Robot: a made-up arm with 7 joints. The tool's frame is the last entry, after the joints.
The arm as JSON. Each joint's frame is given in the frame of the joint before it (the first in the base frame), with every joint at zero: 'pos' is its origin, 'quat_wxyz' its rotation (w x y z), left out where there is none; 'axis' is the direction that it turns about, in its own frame. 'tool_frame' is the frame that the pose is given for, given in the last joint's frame.
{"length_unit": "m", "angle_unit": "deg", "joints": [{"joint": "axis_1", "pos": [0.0, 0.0, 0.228], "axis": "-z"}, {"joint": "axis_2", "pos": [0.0, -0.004, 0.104], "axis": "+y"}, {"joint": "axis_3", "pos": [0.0, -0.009, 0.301], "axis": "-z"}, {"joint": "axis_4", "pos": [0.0, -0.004, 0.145], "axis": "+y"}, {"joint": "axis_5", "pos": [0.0, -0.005, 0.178], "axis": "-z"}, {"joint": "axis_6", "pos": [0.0, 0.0, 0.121], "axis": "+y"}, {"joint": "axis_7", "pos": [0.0, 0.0, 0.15], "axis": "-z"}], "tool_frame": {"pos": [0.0, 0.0, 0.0], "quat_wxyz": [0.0, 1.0, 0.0, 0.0]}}
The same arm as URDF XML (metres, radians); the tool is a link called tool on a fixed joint. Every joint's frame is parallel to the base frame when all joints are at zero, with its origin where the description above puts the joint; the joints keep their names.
<robot name="arm">
  <joint name="axis_1" type="continuous">
    <parent link="base"/>
    <child link="link1"/>
    <origin xyz="0 0 0.228" rpy="0 0 0"/>
    <axis xyz="0 0 -1"/>
  </joint>
  <joint name="axis_2" type="continuous">
    <parent link="link1"/>
    <child link="link2"/>
    <origin xyz="0 -0.004 0.104" rpy="0 0 0"/>
    <axis xyz="0 1 0"/>
  </joint>
  <joint name="axis_3" type="continuous">
    <parent link="link2"/>
    <child link="link3"/>
    <origin xyz="0 -0.009 0.301" rpy="0 0 0"/>
    <axis xyz="0 0 -1"/>
  </joint>
  <joint name="axis_4" type="continuous">
    <parent link="link3"/>
    <child link="link4"/>
    <origin xyz="0 -0.004 0.145" rpy="0 0 0"/>
    <axis xyz="0 1 0"/>
  </joint>
  <joint name="axis_5" type="continuous">
    <parent link="link4"/>
    <child link="link5"/>
    <origin xyz="0 -0.005 0.178" rpy="0 0 0"/>
    <axis xyz="0 0 -1"/>
  </joint>
  <joint name="axis_6" type="continuous">
    <parent link="link5"/>
    <child link="link6"/>
    <origin xyz="0 0 0.121" rpy="0 0 0"/>
    <axis xyz="0 1 0"/>
  </joint>
  <joint name="axis_7" type="continuous">
    <parent link="link6"/>
    <child link="link7"/>
    <origin xyz="0 0 0.15" rpy="0 0 0"/>
    <axis xyz="0 0 -1"/>
  </joint>
  <joint name="tool_fixed" type="fixed">
    <parent link="link7"/>
    <child link="tool"/>
    <origin xyz="0 0 0" rpy="3.1416 0 0"/>
  </joint>
  <link name="base"/>
  <link name="link1"/>
  <link name="link2"/>
  <link name="link3"/>
  <link name="link4"/>
  <link name="link5"/>
  <link name="link6"/>
  <link name="link7"/>
  <link name="tool"/>
</robot>

